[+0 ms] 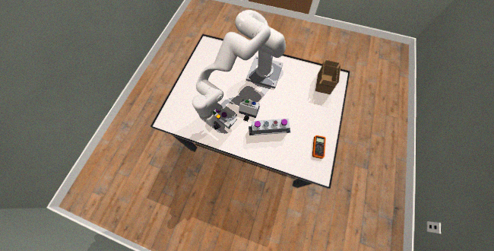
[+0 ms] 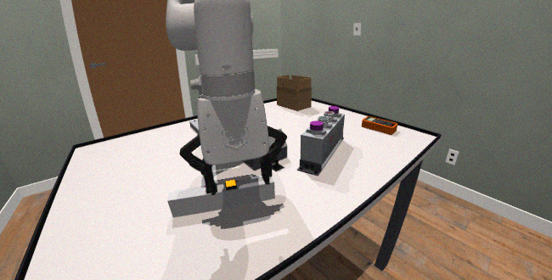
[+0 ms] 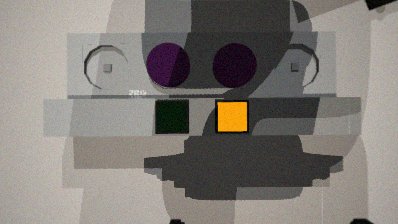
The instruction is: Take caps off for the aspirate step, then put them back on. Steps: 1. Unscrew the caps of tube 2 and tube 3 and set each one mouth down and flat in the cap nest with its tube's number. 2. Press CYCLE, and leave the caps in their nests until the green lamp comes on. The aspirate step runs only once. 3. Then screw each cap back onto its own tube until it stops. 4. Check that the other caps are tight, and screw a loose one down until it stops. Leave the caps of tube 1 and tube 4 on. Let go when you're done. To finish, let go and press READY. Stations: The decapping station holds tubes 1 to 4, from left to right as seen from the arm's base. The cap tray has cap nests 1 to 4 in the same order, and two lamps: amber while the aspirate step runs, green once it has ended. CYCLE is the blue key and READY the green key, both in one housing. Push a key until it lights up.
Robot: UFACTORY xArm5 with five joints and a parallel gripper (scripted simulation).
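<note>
Right now the purple cap is 100 mm behind my hand, 30 mm to the left of it and 90 mm below it. The rest, counted from my hand: key housing (200 mm behind, 170 mm to the left, 50 mm below); blue key (220 mm behind, 190 mm to the left, 40 mm below); green key (220 mm behind, 150 mm to the left, 40 mm below).
</note>
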